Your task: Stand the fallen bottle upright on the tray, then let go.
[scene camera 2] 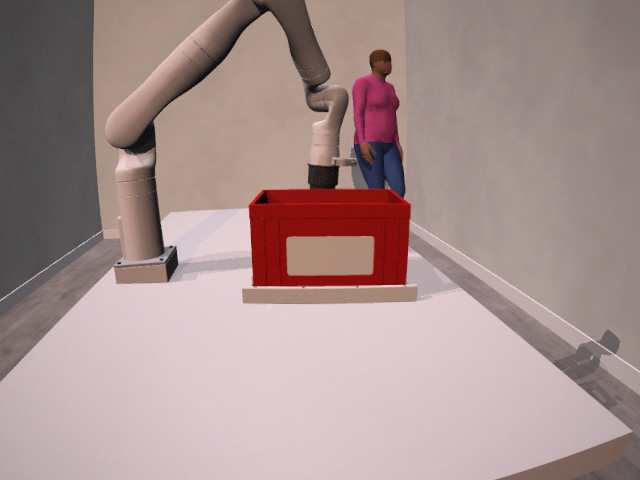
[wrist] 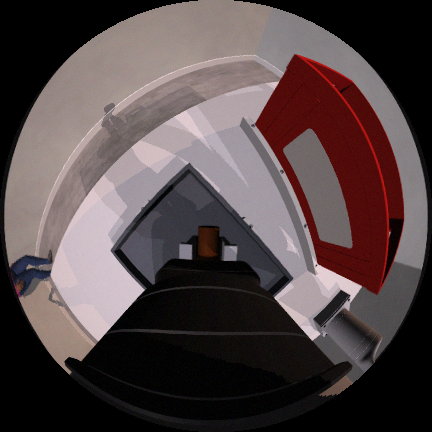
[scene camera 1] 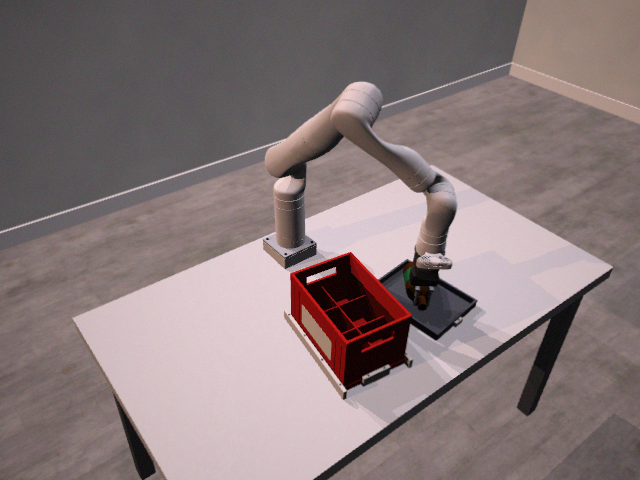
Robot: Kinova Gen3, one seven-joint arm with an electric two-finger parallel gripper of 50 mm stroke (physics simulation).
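Seen in the pictures: gripper, fingertip midpoint: point(wrist: 207, 243) point(scene camera 1: 420, 303); arm's base at its link origin: point(scene camera 2: 145, 254) point(wrist: 335, 320) point(scene camera 1: 290, 239).
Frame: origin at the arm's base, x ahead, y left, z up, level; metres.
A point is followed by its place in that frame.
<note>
The brown bottle point(scene camera 1: 408, 285) @(x 0.359, y 0.191, z 0.013 m) point(wrist: 208, 241) @(x 0.422, y 0.190, z 0.011 m) with a green label lies on its side on the dark tray point(scene camera 1: 457, 311) @(x 0.470, y 0.287, z -0.039 m) point(wrist: 150, 194) @(x 0.507, y 0.234, z -0.018 m). Its neck points toward the table's front edge in the scene camera 1 view. My gripper point(scene camera 1: 422, 296) @(x 0.416, y 0.194, z -0.010 m) point(wrist: 207, 243) @(x 0.416, y 0.194, z -0.010 m) points down over the tray and is shut on the bottle near its neck, with one finger on each side of it. Part of the bottle's body is hidden behind the gripper. In the scene camera 2 view, the fingers, the bottle and the tray are hidden behind the crate.
A red crate point(scene camera 1: 316, 308) @(x 0.409, y -0.143, z 0.124 m) point(scene camera 2: 329, 223) @(x 0.407, y -0.142, z 0.098 m) point(wrist: 320, 115) @(x 0.485, y 0.043, z 0.096 m) with inner dividers stands right beside the tray, higher than the tray's rim. Pale rails point(scene camera 1: 313, 353) @(x 0.420, y -0.154, z -0.024 m) point(scene camera 2: 329, 294) @(x 0.407, y -0.154, z -0.026 m) point(wrist: 280, 170) @(x 0.457, y 0.051, z -0.014 m) run along its foot. A person point(scene camera 2: 378, 111) in a pink top stands beyond the table's far end.
</note>
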